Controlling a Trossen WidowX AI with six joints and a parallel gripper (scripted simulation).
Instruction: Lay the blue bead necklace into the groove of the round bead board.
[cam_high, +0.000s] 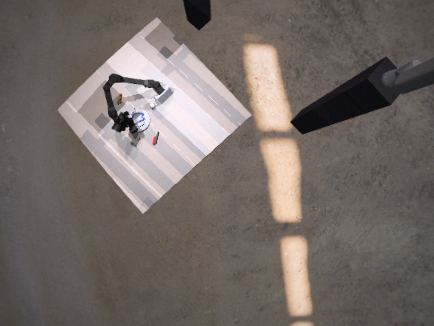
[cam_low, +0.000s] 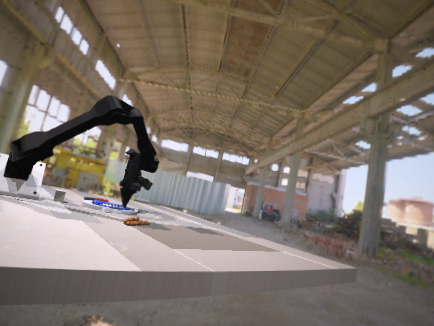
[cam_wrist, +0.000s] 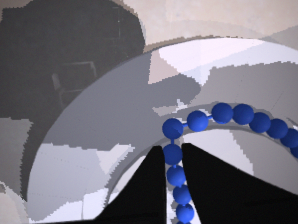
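My gripper tip is 5 cm past the round white bead board, 1 cm to the left of it and 1 cm above it. Also, from my gripper tip: small white block: 23 cm behind; then red pen-like object: 22 cm to the left, 4 cm behind, 1 cm below.
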